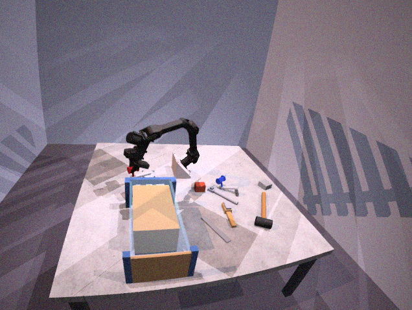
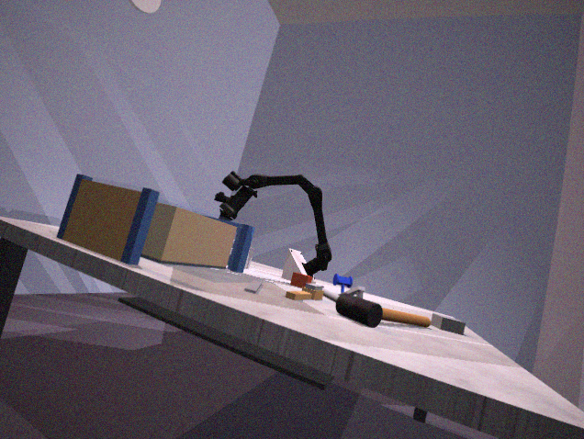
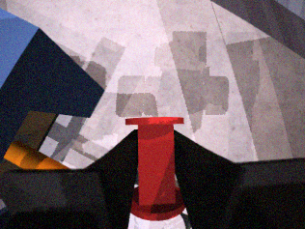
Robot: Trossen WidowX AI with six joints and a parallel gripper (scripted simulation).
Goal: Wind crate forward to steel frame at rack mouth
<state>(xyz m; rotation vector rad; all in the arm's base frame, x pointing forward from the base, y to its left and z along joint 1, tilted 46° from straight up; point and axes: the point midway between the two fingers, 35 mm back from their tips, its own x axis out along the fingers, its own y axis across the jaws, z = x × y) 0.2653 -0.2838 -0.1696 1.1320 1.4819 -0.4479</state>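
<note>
The winch handle lies 30 mm behind my gripper tip, 50 mm to the left of it and 30 mm below it. The rest, counted from my gripper tip: red winch handle grip (10 mm behind, 10 mm to the left); pale winch body (80 mm behind, 90 mm to the left, 100 mm below); clear-panelled cubby (340 mm ahead, 130 mm to the left, 20 mm below).
</note>
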